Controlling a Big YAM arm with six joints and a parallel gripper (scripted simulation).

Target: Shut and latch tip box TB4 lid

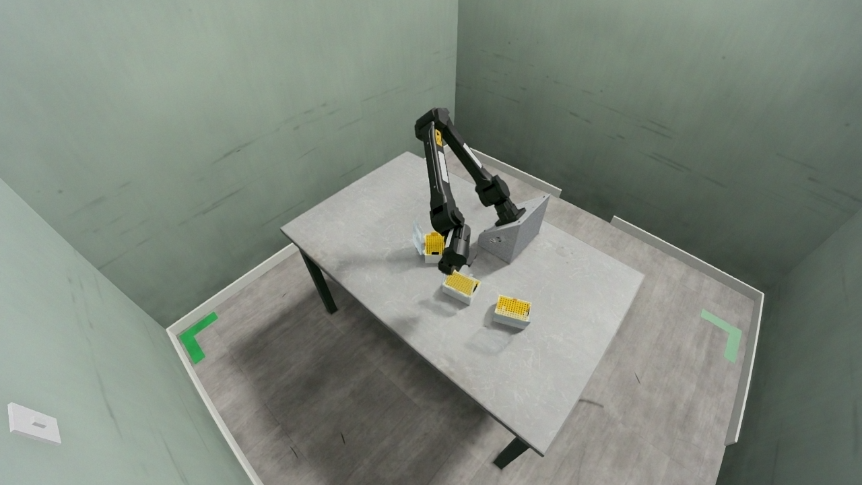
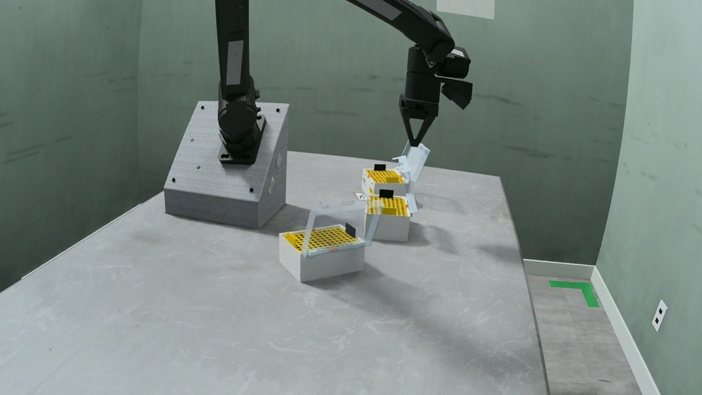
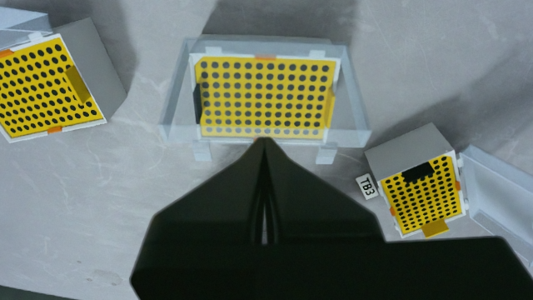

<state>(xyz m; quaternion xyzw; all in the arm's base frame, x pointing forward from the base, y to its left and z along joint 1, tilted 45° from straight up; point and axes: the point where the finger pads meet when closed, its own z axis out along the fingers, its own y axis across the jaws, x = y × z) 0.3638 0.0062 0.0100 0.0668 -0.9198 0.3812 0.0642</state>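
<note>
My gripper is now 40 mm past the tip box, 10 mm to the left of it and 120 mm above it. From my hand the other things lie so: tag: 170 mm behind, 170 mm to the right, 190 mm below.
</note>
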